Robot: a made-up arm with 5 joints.
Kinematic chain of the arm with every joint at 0, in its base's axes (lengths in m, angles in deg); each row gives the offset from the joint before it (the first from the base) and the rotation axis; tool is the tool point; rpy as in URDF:
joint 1: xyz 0 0 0.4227 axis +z
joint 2: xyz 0 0 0 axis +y
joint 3: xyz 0.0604 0 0.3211 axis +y
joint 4: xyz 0.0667 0 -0.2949 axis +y
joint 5: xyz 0.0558 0 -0.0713 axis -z
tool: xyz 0 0 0 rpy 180 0 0
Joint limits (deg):
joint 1: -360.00..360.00
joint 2: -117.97..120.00
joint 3: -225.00..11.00
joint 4: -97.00..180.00
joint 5: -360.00..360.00
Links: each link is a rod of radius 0.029 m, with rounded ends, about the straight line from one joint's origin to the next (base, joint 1, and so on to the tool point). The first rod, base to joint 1, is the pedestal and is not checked.
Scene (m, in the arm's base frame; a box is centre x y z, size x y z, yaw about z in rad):
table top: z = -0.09
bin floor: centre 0 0.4 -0.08 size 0.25 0.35 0.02 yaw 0.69
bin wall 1: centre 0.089 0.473 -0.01 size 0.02 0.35 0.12 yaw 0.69
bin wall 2: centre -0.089 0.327 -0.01 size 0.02 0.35 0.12 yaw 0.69
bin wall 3: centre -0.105 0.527 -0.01 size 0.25 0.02 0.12 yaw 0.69
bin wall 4: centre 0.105 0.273 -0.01 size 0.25 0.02 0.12 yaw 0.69
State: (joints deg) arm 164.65 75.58 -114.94 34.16 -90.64
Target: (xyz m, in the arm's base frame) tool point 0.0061 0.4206 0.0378
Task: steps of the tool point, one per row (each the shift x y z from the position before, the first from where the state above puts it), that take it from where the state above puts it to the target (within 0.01 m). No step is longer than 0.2 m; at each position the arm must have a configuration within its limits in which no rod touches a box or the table.
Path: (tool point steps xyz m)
1: 0.0496 0.1339 0.0756
2: 0.0877 0.1124 0.0742
3: 0.1158 0.0796 0.0707
4: 0.1231 0.0350 -0.1415
5: 0.1280 -0.0256 -0.1275
6: 0.1062 -0.0806 -0.1062

